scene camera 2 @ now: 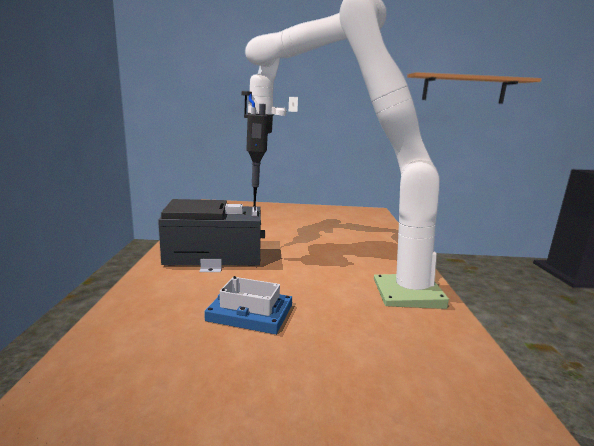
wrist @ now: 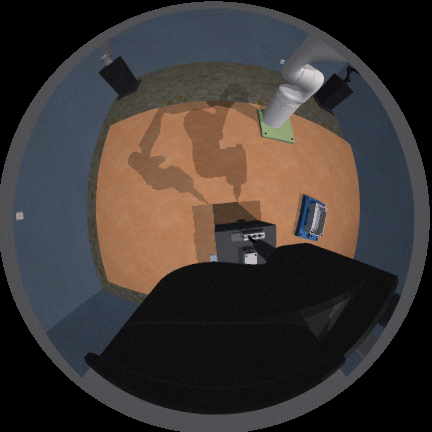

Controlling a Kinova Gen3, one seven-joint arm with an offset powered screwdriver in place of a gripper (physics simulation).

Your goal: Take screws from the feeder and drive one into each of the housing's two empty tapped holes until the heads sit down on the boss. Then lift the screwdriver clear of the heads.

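Observation:
My screwdriver stands upright over the feeder, its thin bit down at the light screw pick-up block on the feeder's top. The bit tip appears to meet this block; whether a screw is on it is too small to tell. The light grey open-topped housing sits in the blue fixture, well away from the bit. Dark spots show at the housing's corners; which are holes or screw heads cannot be told.
The arm's green base plate is at the right of the table in the scene view. A small grey bracket stands by the feeder's front. A raised dark lid covers the feeder's left part.

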